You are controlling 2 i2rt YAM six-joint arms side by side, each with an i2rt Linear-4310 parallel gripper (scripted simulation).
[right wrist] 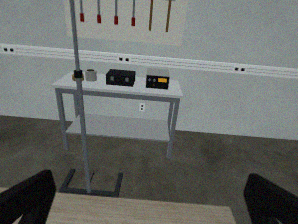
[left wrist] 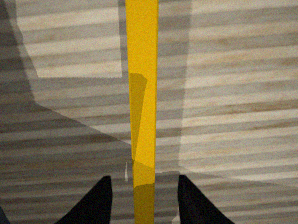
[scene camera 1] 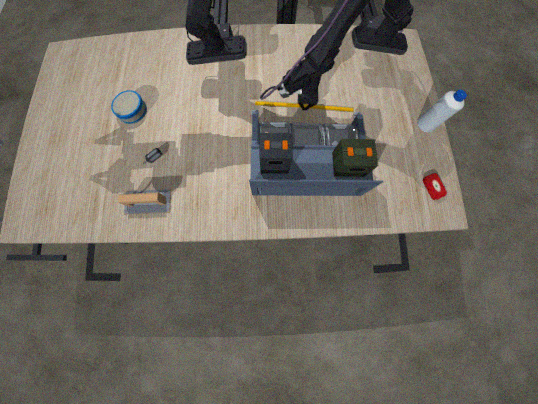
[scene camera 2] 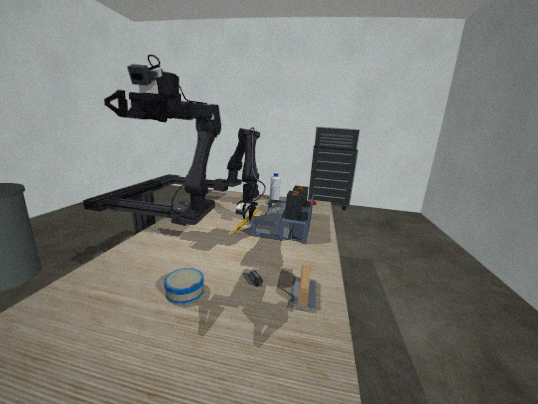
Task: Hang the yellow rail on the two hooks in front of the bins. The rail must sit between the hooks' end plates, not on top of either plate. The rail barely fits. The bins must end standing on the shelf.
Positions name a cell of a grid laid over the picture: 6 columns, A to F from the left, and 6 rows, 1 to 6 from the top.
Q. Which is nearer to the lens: the blue-grey shelf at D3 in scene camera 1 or the wooden-handled float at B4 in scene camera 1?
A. The blue-grey shelf.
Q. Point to a blue-grey shelf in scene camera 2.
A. D4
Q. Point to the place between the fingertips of my right gripper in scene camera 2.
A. B2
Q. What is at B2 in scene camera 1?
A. A blue-rimmed tin.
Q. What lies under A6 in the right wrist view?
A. My right gripper.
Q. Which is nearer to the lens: the white bottle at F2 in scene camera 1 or the blue-grey shelf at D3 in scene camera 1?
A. The blue-grey shelf.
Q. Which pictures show the blue-rimmed tin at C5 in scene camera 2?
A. Scene camera 1 and scene camera 2 only.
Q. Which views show the wooden-handled float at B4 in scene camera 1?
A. Scene camera 1 and scene camera 2 only.
